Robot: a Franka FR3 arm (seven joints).
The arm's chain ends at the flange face. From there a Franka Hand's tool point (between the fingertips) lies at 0.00 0.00 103.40 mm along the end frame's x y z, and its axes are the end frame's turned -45 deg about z.
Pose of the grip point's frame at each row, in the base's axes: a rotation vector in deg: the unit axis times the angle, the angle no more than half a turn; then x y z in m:
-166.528, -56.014, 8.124, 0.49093, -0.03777, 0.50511
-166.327, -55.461, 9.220, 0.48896, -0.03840, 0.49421
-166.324, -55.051, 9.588, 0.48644, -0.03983, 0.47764
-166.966, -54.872, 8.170, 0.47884, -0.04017, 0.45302
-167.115, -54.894, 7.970, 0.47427, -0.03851, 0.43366
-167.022, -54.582, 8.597, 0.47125, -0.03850, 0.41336
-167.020, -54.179, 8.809, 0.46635, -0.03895, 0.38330
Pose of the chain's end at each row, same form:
-177.525, 12.130, 10.051, 0.50233, -0.04176, 0.60780
-177.408, 12.590, 11.276, 0.50175, -0.04254, 0.59673
-177.343, 12.980, 11.692, 0.49970, -0.04405, 0.58010
-177.499, 13.369, 10.061, 0.49022, -0.04412, 0.55572
-177.589, 13.402, 9.790, 0.48535, -0.04230, 0.53639
-177.544, 13.670, 10.476, 0.48311, -0.04235, 0.51601
-177.445, 14.051, 10.746, 0.47851, -0.04294, 0.48590

